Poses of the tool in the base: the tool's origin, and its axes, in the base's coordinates. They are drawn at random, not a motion.
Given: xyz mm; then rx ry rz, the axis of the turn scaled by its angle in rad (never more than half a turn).
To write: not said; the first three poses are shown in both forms.
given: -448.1, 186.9, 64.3, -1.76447, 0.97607, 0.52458
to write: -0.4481, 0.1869, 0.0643, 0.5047, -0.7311, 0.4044, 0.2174
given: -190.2, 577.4, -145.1, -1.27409, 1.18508, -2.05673
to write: -0.1902, 0.5774, -0.1451, 0.2219, -0.4611, 0.4289, -0.7444
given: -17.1, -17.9, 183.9, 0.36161, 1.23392, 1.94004
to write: -0.0171, -0.0179, 0.1839, 0.3959, 0.1427, 0.4868, 0.7654
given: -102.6, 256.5, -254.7, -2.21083, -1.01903, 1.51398
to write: -0.1026, 0.2565, -0.2547, 0.1370, -0.7639, -0.3521, 0.5231
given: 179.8, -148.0, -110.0, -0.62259, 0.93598, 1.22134
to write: 0.1798, -0.1480, -0.1100, 0.6749, -0.2768, 0.4161, 0.5429
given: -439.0, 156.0, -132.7, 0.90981, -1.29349, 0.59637
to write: -0.4390, 0.1560, -0.1327, 0.6637, 0.4027, -0.5725, 0.2639
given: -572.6, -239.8, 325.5, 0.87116, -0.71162, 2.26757
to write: -0.5726, -0.2398, 0.3255, 0.3005, 0.3283, -0.2681, 0.8544
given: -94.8, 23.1, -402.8, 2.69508, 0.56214, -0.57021
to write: -0.0948, 0.0231, -0.4028, 0.1643, 0.9456, 0.1972, -0.2001
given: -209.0, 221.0, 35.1, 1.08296, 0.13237, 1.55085
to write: -0.2090, 0.2210, 0.0351, 0.5832, 0.4639, 0.0567, 0.6644
